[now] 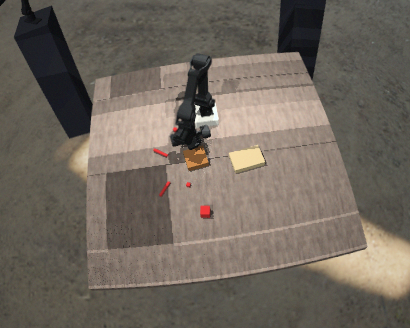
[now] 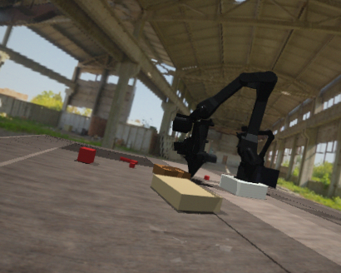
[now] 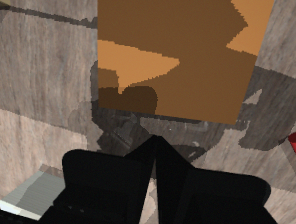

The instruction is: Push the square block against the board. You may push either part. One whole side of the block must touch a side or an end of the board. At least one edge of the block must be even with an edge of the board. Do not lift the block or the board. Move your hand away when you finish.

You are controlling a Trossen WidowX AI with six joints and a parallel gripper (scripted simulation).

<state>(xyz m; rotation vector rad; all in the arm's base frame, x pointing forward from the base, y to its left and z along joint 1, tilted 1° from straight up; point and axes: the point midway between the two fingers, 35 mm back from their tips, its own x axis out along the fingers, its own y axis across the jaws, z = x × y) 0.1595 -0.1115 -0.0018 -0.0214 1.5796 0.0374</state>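
The orange square block is 8 cm ahead of my gripper tip and 1 cm above it. From my gripper tip the other things lie so: tan board: 15 cm ahead, 23 cm to the left, 1 cm above.
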